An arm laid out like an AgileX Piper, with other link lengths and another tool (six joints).
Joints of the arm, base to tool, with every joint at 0 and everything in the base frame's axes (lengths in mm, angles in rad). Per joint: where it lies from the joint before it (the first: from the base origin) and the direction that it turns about. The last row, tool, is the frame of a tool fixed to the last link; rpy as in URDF.
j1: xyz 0.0 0.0 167.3 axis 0 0 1
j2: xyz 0.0 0.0 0.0 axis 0 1 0
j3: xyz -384.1 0.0 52.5 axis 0 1 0
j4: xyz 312.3 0.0 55.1 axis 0.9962 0 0.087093
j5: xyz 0.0 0.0 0.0 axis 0 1 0
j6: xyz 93.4 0.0 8.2 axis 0.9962 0 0.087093
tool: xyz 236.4 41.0 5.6 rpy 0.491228 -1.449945 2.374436
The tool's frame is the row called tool.
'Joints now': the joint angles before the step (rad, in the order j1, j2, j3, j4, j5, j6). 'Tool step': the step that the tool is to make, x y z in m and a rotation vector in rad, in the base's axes. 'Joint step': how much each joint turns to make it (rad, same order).
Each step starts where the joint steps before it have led.
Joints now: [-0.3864 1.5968 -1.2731 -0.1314 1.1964 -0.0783]
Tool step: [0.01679 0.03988 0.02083 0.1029 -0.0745 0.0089]
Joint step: [0.0061 -0.0294 -0.0211 0.1314 0.0179 -0.0320]
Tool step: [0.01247 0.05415 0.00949 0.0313 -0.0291 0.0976]
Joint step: [0.1065 -0.0193 0.0000 0.0392 0.0018 0.0020]
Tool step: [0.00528 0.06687 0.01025 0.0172 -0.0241 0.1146]
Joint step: [0.1525 -0.0229 0.0000 0.0145 0.0010 0.0364]
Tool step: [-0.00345 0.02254 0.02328 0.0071 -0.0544 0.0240]
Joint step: [0.0489 -0.0567 0.0001 0.0065 0.0018 0.0250]
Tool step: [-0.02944 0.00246 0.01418 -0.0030 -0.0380 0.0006]
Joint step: [0.0012 -0.1069 0.0687 -0.0005 0.0000 0.0007]
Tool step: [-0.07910 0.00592 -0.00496 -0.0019 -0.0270 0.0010]
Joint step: [0.0009 -0.2298 0.2003 0.0000 0.0024 0.0001]
